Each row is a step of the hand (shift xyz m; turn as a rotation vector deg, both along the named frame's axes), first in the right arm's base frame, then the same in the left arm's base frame.
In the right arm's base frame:
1: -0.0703 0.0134 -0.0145 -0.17 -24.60 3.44
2: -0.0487 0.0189 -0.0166 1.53 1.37 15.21
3: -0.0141 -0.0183 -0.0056 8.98 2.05 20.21
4: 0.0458 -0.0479 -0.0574 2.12 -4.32 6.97
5: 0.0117 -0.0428 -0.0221 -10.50 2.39 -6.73
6: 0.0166 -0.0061 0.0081 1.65 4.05 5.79
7: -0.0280 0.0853 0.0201 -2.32 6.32 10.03
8: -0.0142 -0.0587 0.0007 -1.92 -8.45 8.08
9: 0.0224 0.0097 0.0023 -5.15 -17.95 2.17
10: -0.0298 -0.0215 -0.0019 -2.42 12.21 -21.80
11: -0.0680 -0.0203 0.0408 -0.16 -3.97 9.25
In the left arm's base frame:
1: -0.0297 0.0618 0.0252 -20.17 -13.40 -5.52
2: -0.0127 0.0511 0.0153 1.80 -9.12 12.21
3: -0.0230 0.0041 -0.0043 6.62 -16.67 13.10
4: -0.0117 -0.0202 -0.0845 -2.38 -7.45 3.25
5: -0.0278 -0.0152 -0.0381 -4.06 12.03 0.15
6: 0.0046 -0.0187 -0.0031 4.18 -2.53 5.36
7: 0.0529 0.0473 0.0586 3.67 -1.24 11.44
8: -0.0560 -0.0184 -0.0130 -8.10 -7.32 4.61
9: 0.0209 -0.0118 -0.0051 -17.63 -6.21 -1.99
10: -0.0348 0.0110 0.0048 8.82 19.87 -12.55
11: -0.0565 0.0127 0.0578 -3.45 -7.07 6.29

